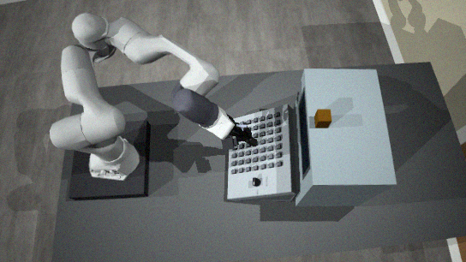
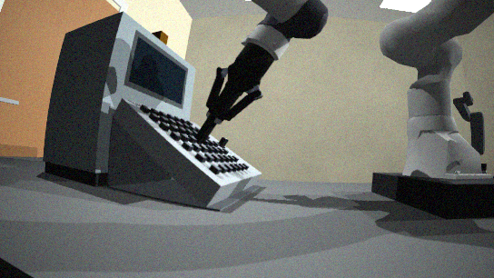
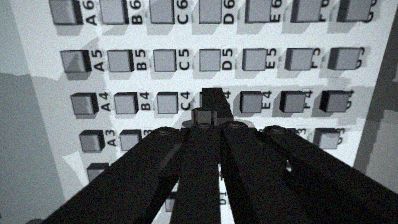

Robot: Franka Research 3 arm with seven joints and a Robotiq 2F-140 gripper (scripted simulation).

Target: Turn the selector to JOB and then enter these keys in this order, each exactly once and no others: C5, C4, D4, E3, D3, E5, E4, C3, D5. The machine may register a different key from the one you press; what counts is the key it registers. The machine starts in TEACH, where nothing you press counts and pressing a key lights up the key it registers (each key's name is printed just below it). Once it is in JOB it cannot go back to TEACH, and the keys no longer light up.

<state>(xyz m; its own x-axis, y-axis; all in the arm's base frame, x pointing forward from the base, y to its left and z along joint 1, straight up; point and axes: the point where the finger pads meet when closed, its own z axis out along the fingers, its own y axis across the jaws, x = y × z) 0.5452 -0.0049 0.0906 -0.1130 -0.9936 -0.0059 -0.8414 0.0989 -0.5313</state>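
My hand is 10 mm past the E5 key, 30 mm to the left of it and 50 mm above it. Also, from my hand: C6 key: 40 mm ahead, 70 mm to the right, 10 mm below; E6 key: 20 mm behind, 70 mm to the right, 50 mm below; D6 key: 10 mm ahead, 70 mm to the right, 30 mm below.
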